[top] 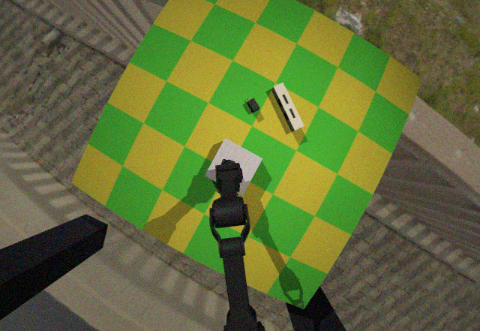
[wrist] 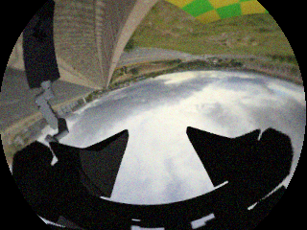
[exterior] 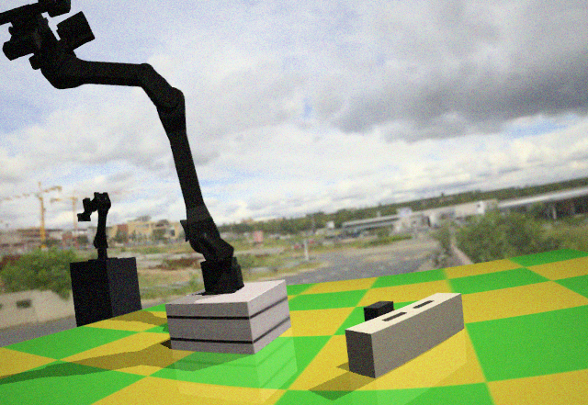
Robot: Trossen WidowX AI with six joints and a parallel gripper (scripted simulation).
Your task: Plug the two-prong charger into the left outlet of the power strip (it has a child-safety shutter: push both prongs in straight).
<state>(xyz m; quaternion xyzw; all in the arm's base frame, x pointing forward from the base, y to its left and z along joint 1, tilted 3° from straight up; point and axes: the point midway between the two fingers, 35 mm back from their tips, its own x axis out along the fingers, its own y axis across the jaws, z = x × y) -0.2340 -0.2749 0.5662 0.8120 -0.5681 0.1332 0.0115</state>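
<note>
Right now my gripper tip is 620 mm above the charger, 530 mm short of it and 340 mm to the right of it.
</note>
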